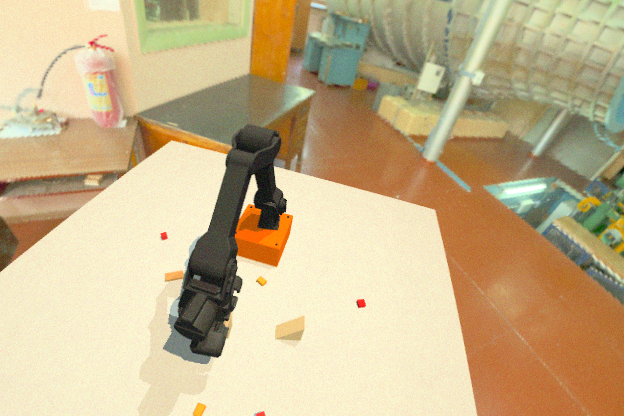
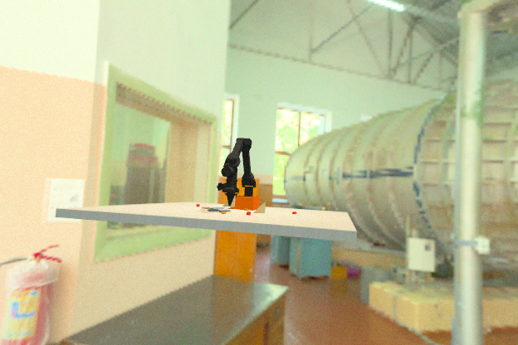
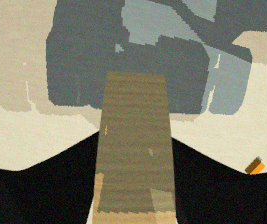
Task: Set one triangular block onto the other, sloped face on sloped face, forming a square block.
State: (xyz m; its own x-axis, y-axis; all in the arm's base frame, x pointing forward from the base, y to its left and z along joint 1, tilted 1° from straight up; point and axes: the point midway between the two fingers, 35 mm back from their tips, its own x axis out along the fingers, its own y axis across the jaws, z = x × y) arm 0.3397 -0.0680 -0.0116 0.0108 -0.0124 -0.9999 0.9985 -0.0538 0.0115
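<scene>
The tan triangular block is 10 mm to the left of my gripper tip and 10 mm above it.
</scene>
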